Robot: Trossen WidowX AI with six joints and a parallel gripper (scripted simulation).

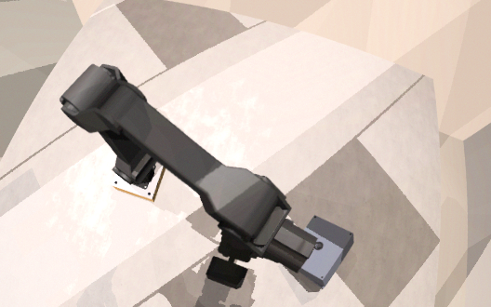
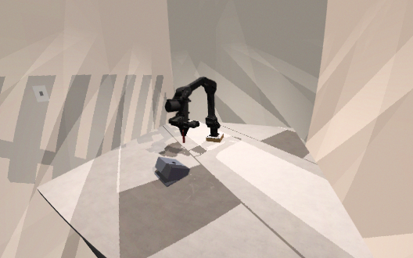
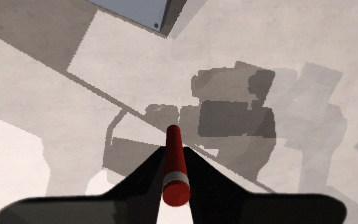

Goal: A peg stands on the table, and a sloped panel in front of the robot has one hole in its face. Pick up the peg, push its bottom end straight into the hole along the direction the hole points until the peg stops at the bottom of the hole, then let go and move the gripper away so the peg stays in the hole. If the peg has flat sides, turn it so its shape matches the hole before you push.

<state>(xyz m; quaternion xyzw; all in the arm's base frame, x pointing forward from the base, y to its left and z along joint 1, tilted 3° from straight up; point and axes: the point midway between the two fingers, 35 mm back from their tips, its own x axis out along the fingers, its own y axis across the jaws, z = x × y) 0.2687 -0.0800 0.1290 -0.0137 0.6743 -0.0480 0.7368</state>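
The sloped grey-blue panel lies 190 mm ahead of my gripper tip, 90 mm below it and 50 mm to the left of it. The rest, counted from my gripper tip: round red peg (20 mm above).
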